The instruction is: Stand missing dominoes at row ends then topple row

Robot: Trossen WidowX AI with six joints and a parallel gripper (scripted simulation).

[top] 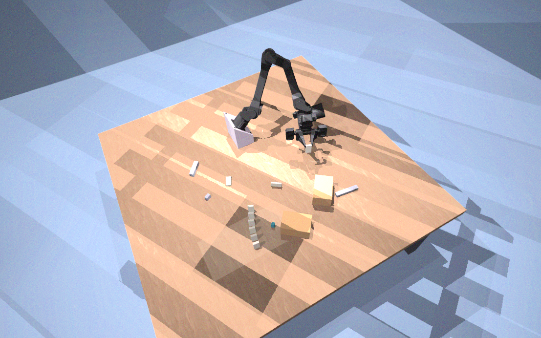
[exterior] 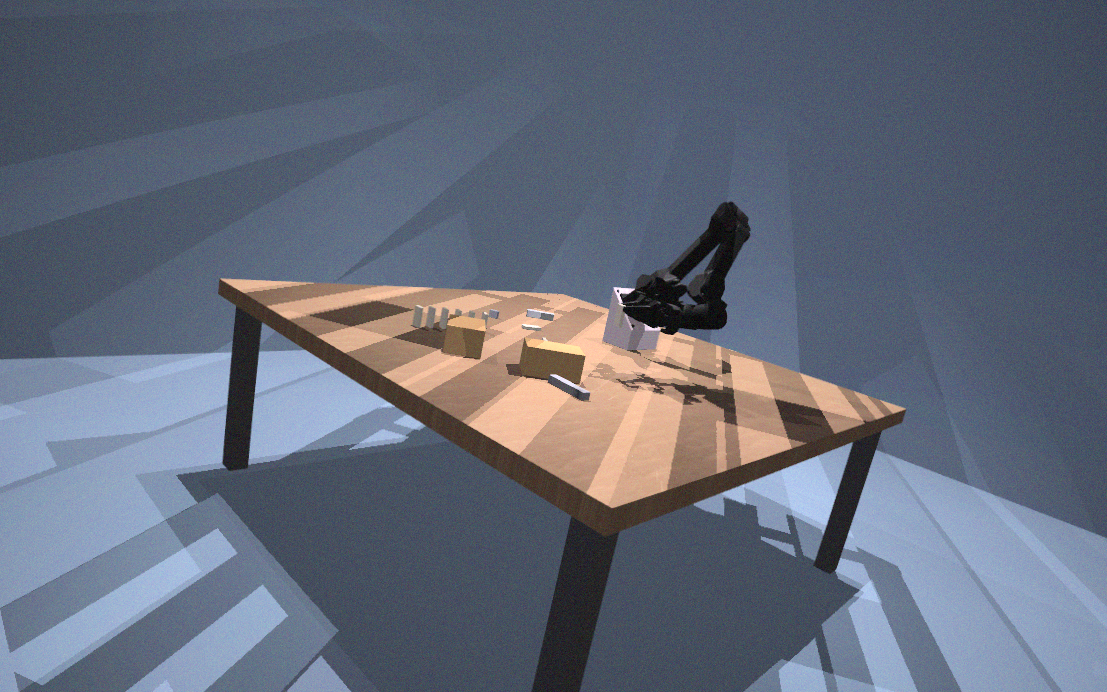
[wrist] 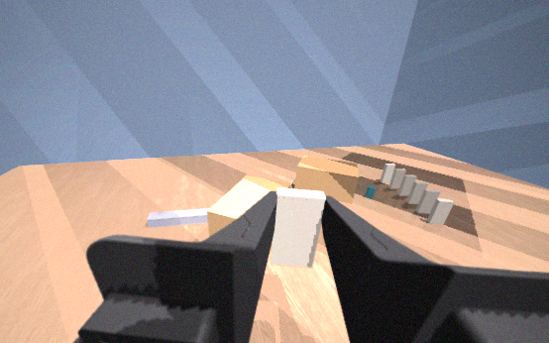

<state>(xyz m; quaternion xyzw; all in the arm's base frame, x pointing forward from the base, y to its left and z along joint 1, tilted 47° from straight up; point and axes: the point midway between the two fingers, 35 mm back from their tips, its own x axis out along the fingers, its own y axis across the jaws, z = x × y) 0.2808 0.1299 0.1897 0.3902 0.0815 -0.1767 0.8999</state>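
Now: the grey cube 49 cm to the right of my gripper tip, 14 cm below it and 7 cm behind it. From my gripper tip the other things lie so: teal cube 29 cm to the right, 20 cm ahead, 14 cm below.
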